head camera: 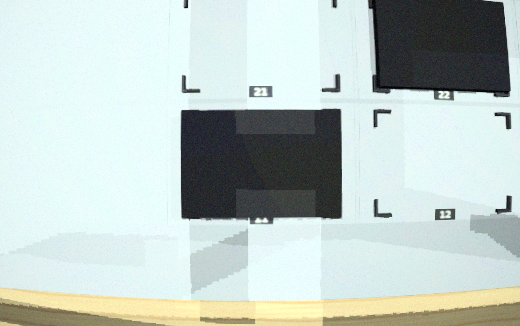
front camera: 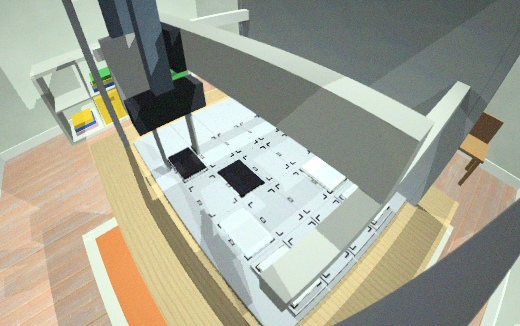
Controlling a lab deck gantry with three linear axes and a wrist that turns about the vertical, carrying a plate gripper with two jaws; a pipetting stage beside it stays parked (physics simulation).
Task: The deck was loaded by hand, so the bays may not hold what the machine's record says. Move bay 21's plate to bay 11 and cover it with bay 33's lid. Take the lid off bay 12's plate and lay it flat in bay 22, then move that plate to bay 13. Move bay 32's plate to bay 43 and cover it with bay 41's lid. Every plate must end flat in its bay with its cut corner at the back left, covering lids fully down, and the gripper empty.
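Seen in the pictures: gripper, between the fingertips: [front camera: 182, 157]; robot's base, origin of its link: [head camera: 186, 214] [front camera: 168, 160].
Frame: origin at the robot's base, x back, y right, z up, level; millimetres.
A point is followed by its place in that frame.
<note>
A black lidded plate [front camera: 187, 163] @(z 17, x -75, y -42 mm) [head camera: 261, 164] @(z 17, x -64, y -42 mm) sits in bay 11; its black top hides any cut corner. The gripper [front camera: 182, 159] @(z 161, x -194, y 2 mm) is open in the front view, its two jaws standing apart at the front and back sides of this plate. Their exact height is hard to tell. A black lid [front camera: 241, 178] @(z 8, x -238, y -147 mm) [head camera: 442, 46] @(z 8, x -224, y -145 mm) lies flat in bay 22. A white plate [front camera: 246, 232] @(z 14, x -400, y -41 mm) lies nearest the front view's bottom, in bay 13. Another white plate [front camera: 324, 173] @(z 16, x -399, y -357 mm) lies at the back right, in bay 43. Bays 21 and 12 show bare corner marks in the head view.
A long pale beam [front camera: 320, 250] @(z 400, x -624, y 36 mm) crosses the deck's right part and partly hides white pieces [front camera: 272, 257] @(z 29, x -501, y -41 mm) [front camera: 382, 212] @(z 29, x -618, y -363 mm) there. The tall grey gantry panel [front camera: 300, 100] rises behind the deck. A wooden table edge [front camera: 135, 200] @(z -10, x -81, y 167 mm) [head camera: 260, 307] @(z -10, x -63, y 87 mm) runs along the front.
</note>
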